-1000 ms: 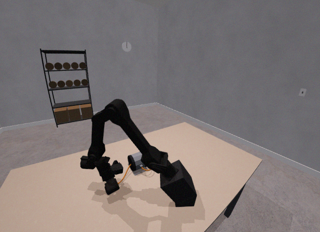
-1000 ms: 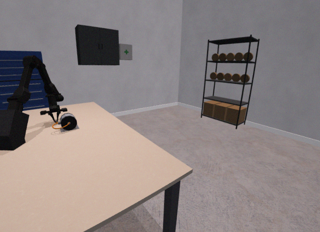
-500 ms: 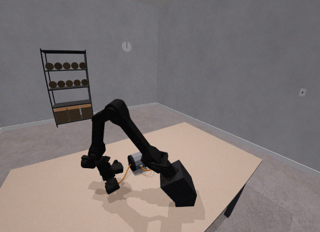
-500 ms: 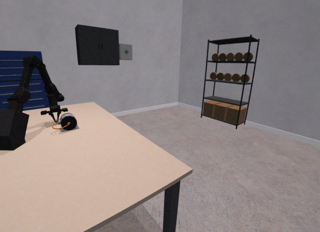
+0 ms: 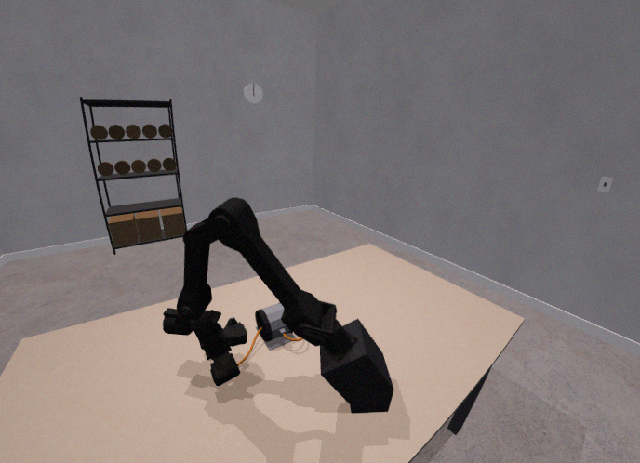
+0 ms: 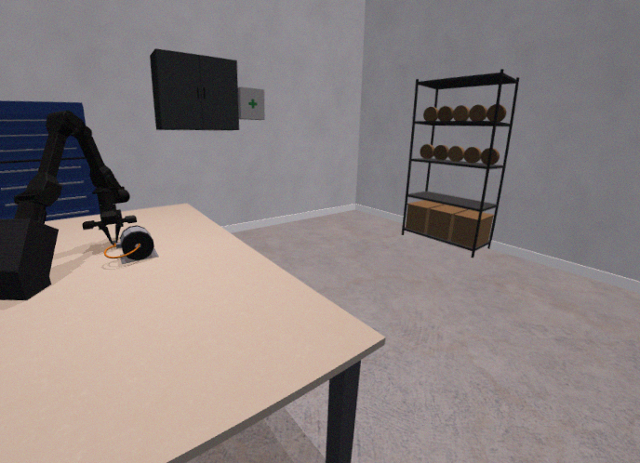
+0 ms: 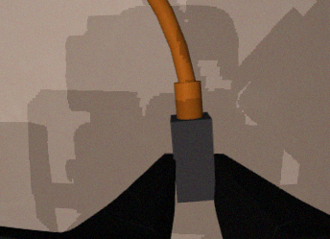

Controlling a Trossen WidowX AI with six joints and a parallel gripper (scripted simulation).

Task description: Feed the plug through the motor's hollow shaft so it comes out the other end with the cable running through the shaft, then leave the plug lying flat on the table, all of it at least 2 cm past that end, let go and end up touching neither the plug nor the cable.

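Now: hand 3 cm above the dark grey plug and 1 cm to the left of it.
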